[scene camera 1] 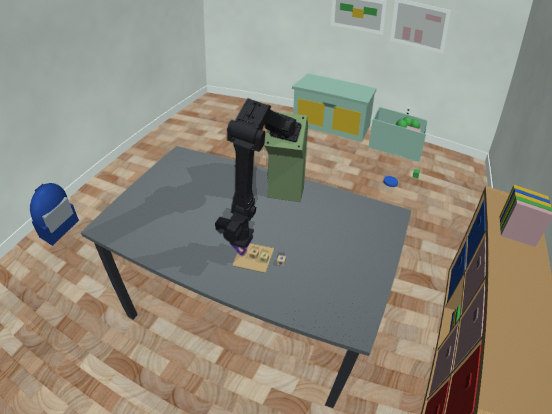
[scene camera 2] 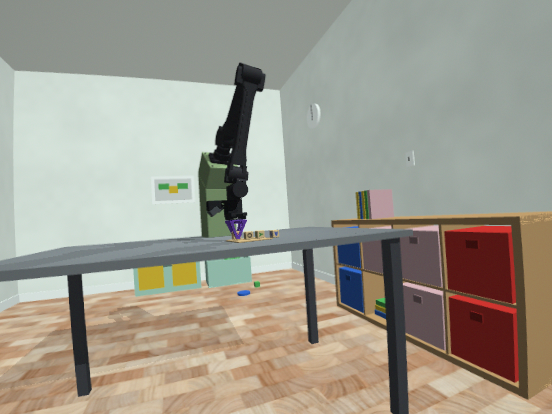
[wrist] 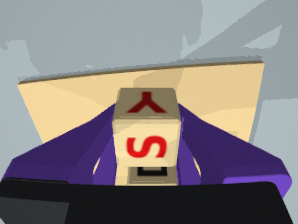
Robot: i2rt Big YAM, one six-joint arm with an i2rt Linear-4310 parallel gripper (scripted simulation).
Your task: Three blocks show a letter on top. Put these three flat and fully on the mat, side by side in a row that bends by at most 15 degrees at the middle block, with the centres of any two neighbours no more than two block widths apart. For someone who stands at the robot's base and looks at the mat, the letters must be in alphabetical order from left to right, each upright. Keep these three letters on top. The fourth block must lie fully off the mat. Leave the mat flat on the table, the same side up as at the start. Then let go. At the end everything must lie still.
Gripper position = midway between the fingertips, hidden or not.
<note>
I see my gripper (wrist: 146, 112) and a mat (wrist: 224, 94).
</note>
